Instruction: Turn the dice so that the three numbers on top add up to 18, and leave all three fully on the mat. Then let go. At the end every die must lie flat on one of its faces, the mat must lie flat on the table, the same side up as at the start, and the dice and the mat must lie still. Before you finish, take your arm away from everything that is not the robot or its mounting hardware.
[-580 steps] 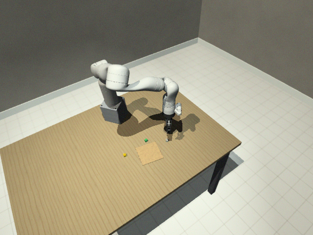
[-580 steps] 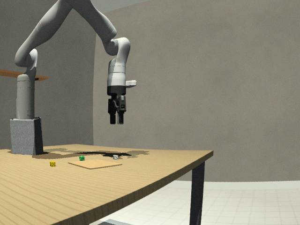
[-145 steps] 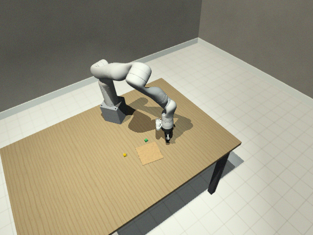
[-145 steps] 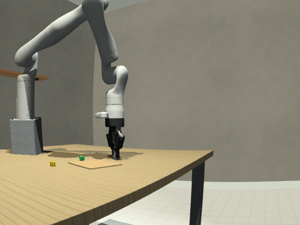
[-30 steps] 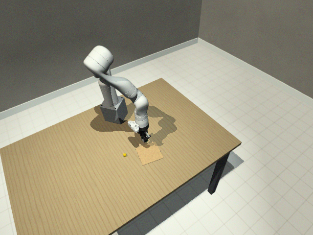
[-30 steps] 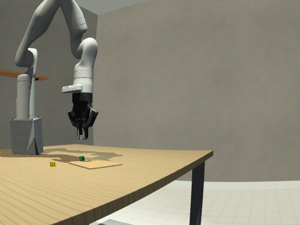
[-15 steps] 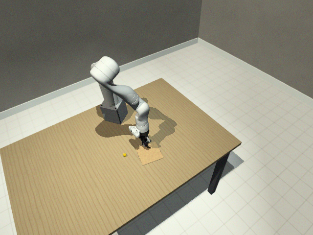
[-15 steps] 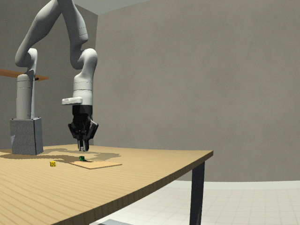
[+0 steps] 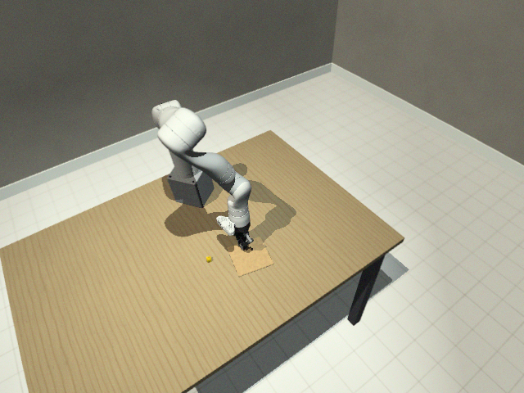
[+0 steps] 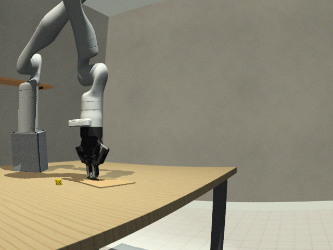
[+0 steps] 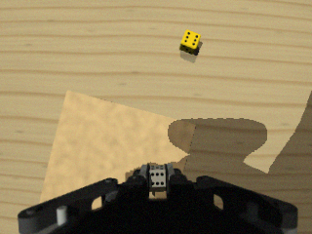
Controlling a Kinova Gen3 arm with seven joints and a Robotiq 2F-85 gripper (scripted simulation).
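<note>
Right now my hand is 10 mm above the white die. Also, from my hand: yellow die (30 mm behind, 130 mm to the right, 20 mm below); then tan mat (50 mm ahead, 30 mm below); then green die (50 mm behind, 40 mm to the left, 20 mm below).
</note>
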